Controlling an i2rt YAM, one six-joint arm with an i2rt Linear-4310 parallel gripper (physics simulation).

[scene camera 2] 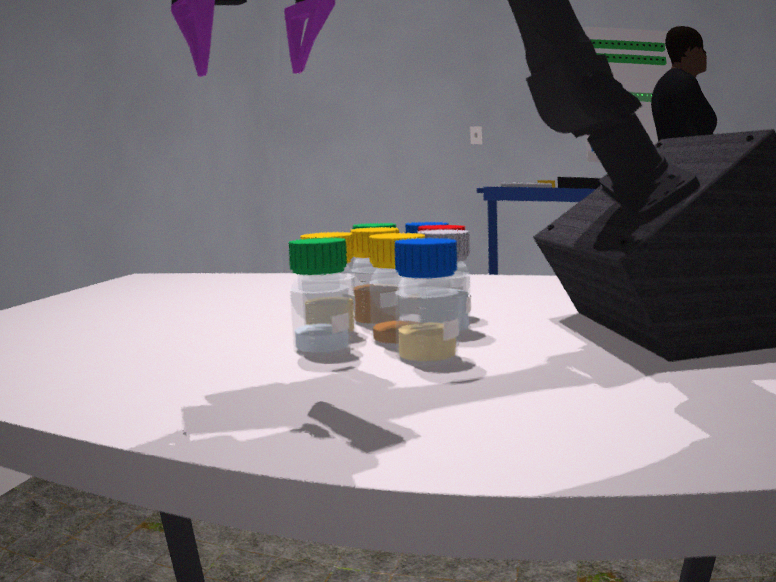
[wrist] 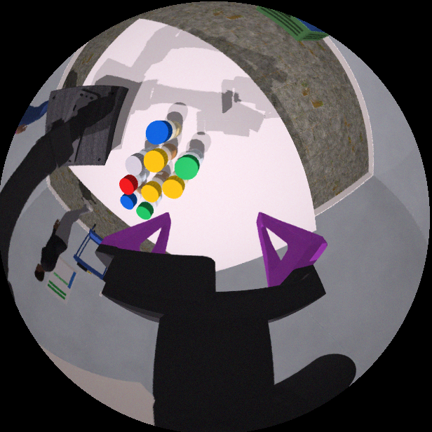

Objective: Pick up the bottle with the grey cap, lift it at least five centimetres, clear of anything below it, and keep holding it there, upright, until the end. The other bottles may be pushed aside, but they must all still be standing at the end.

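Pixels of known places: gripper, fingertip midpoint: (scene camera 2: pixel 251 73); arm's base, link origin: (scene camera 2: pixel 645 186).
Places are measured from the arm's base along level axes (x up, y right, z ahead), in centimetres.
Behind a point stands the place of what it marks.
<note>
The bottle with the grey cap (scene camera 2: pixel 462 243) {x -6.3, y -2.2, z 20.0 cm} (wrist: pixel 134 164) stands upright in the cluster, on the side toward the robot base. In the scene view it is largely hidden behind the blue-capped bottle (scene camera 2: pixel 426 258) {x -6.4, y -13.8, z 21.7 cm} (wrist: pixel 159 132); in the wrist view its pale cap sits between that blue cap, a yellow cap (wrist: pixel 155 160) and a red cap (wrist: pixel 128 184). My gripper (scene camera 2: pixel 249 73) {x 10.7, y -15.3, z 36.7 cm} (wrist: pixel 213 216) is open, its purple fingers wide apart with nothing between them. It hangs high above the table, off to the left of the cluster in the scene view.
Several other bottles stand upright close together, among them a green-capped one (scene camera 2: pixel 317 256) {x -6.4, y -12.3, z 31.8 cm} (wrist: pixel 187 167) at the front left in the scene view. The dark robot base (scene camera 2: pixel 676 275) {x -7.8, y -11.9, z -0.8 cm} (wrist: pixel 85 130) stands on the white table (scene camera 2: pixel 188 325) {x -15.7, y -2.7, z 52.6 cm} (wrist: pixel 250 190), right of the bottles in the scene view.
</note>
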